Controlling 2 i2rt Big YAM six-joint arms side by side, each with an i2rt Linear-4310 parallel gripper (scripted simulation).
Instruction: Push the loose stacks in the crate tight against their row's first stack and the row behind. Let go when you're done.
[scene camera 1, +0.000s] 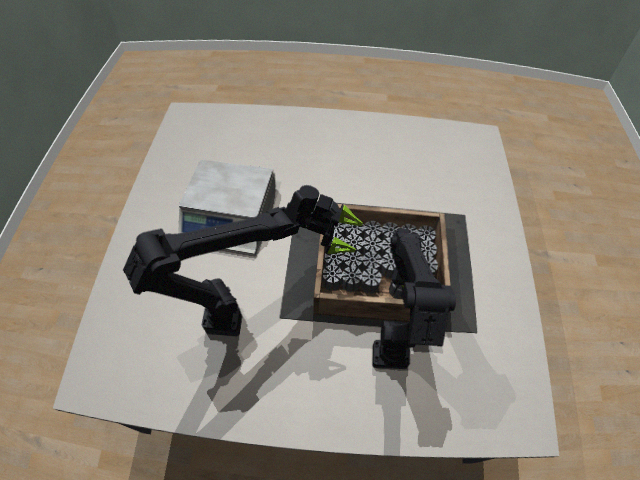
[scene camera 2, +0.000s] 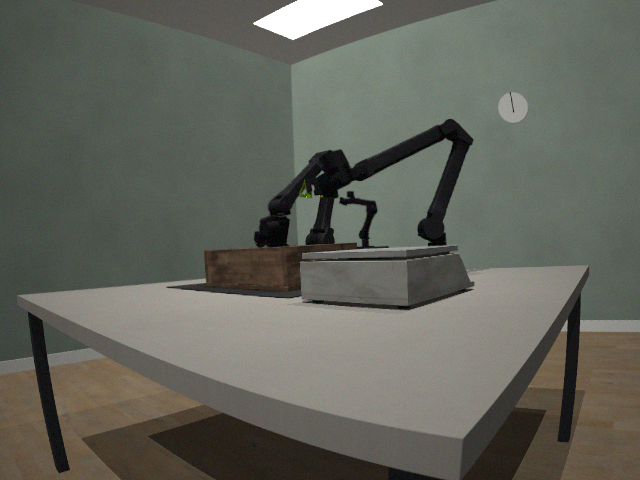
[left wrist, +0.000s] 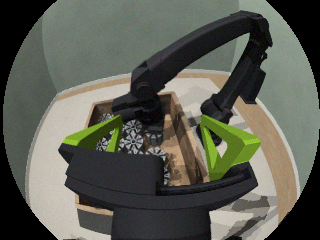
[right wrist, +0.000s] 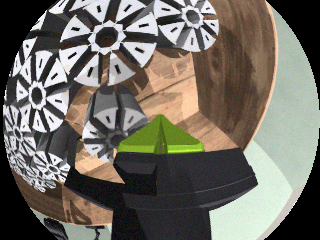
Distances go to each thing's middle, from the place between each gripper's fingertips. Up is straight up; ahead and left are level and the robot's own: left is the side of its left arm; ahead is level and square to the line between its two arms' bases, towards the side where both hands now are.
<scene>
The wooden crate (scene camera 1: 339, 302) is 80 mm ahead of my right hand, 120 mm to the left of it and 20 mm below it.
Now: the wooden crate 80 mm ahead of my left hand (scene camera 1: 359, 237), 100 mm to the right of it and 280 mm below it.
</scene>
